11 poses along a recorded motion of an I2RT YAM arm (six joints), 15 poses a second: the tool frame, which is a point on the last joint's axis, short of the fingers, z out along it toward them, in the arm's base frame.
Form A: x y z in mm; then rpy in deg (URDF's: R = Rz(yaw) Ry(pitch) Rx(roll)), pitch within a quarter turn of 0, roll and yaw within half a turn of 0.
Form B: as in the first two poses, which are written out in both.
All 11 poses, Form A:
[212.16, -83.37, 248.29, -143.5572, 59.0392, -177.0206]
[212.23, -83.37, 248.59, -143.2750, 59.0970, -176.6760]
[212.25, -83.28, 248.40, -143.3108, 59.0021, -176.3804]
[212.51, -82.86, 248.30, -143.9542, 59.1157, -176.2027]
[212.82, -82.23, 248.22, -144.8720, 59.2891, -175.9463]
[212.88, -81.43, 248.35, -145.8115, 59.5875, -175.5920]
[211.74, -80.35, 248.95, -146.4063, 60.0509, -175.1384]
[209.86, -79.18, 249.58, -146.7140, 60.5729, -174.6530]
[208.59, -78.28, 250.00, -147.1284, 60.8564, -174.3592]
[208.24, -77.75, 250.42, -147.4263, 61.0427, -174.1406]
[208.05, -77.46, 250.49, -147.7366, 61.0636, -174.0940]
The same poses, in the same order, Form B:
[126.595, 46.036, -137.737, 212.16, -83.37, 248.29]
[126.461, 46.157, -137.749, 212.23, -83.37, 248.59]
[126.758, 46.362, -138.141, 212.25, -83.28, 248.40]
[127.484, 46.999, -138.676, 212.51, -82.86, 248.30]
[128.545, 47.909, -139.464, 212.82, -82.23, 248.22]
[129.642, 48.978, -140.262, 212.88, -81.43, 248.35]
[130.312, 50.000, -140.703, 211.74, -80.35, 248.95]
[130.636, 50.902, -140.866, 209.86, -79.18, 249.58]
[131.151, 51.569, -141.233, 208.59, -78.28, 250.00]
[131.553, 52.041, -141.538, 208.24, -77.75, 250.42]
[131.972, 52.282, -141.877, 208.05, -77.46, 250.49]

